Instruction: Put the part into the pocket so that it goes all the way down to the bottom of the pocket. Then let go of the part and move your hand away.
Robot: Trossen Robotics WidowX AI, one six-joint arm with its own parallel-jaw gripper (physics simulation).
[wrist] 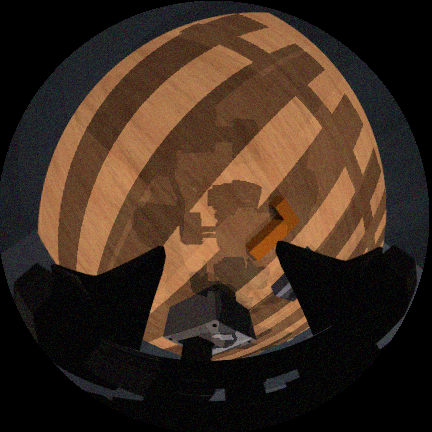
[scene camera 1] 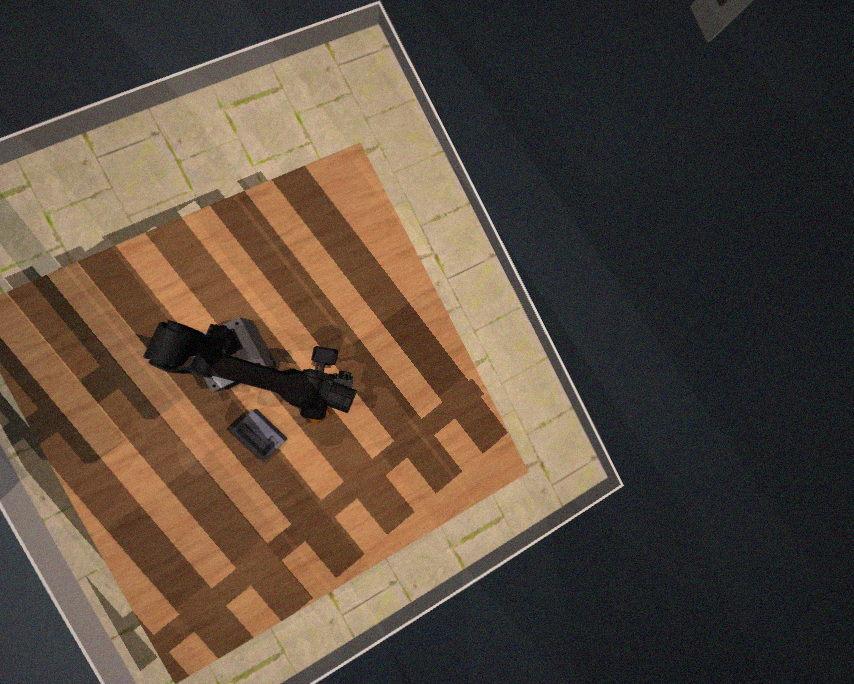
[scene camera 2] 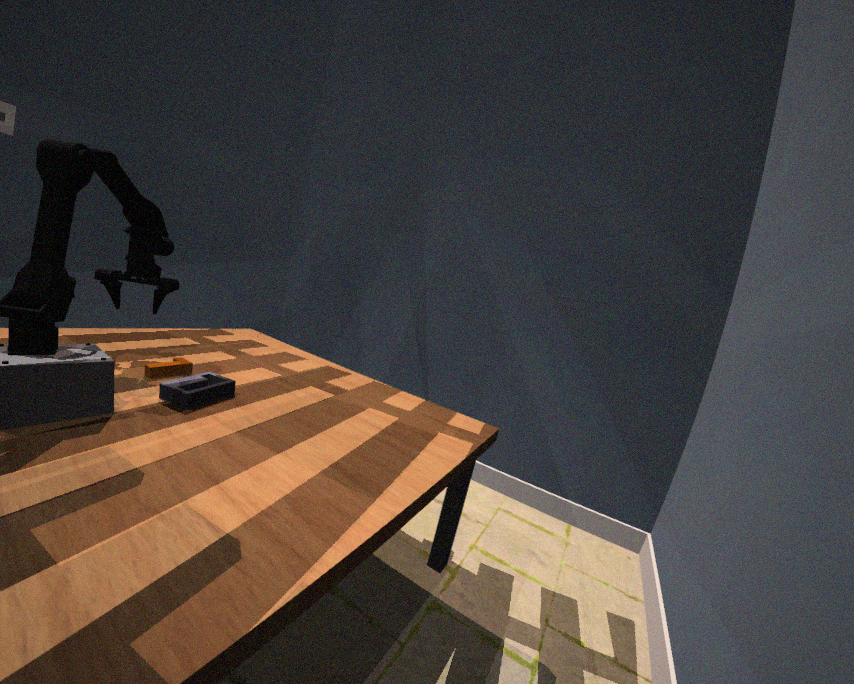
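Pixels of known places: gripper, fingertip midpoint: (wrist: 221, 249) (scene camera 2: 136, 311); arm's base at its link origin: (wrist: 196, 342) (scene camera 1: 227, 342) (scene camera 2: 31, 351).
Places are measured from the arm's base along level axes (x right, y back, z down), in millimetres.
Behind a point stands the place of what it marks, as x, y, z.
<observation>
An orange L-shaped part (scene camera 2: 168, 368) {-90, -269, 83} (wrist: 274, 237) {-106, -274, 75} lies on the table. In scene camera 1 a sliver of the part (scene camera 1: 315, 418) shows beside the arm, which hides the rest. A dark grey-blue block with a pocket (scene camera 1: 275, 434) {15, -307, 69} (scene camera 2: 179, 396) {108, -230, 81} sits near the part; in the wrist view the block (wrist: 283, 288) {39, -235, 69} shows in part behind the right finger. The pocket looks empty. My gripper (scene camera 2: 136, 310) {-213, -218, -44} (wrist: 221, 249) {-213, -218, -44} is open and empty, pointing down, well above the table. In the wrist view the part lies near the right fingertip, beyond it and far below.
The arm's grey base (scene camera 1: 250, 343) {-56, -28, 3} (scene camera 2: 60, 390) {99, -33, 46} (wrist: 190, 316) {-65, -39, 37} stands on the wooden table (scene camera 1: 342, 163) {-543, 430, 105} (scene camera 2: 299, 470) {449, -306, 105} close to the block. Dark striped shadows cross the table. In scene camera 2 the table's edge and a leg (scene camera 2: 450, 523) show at the right.
</observation>
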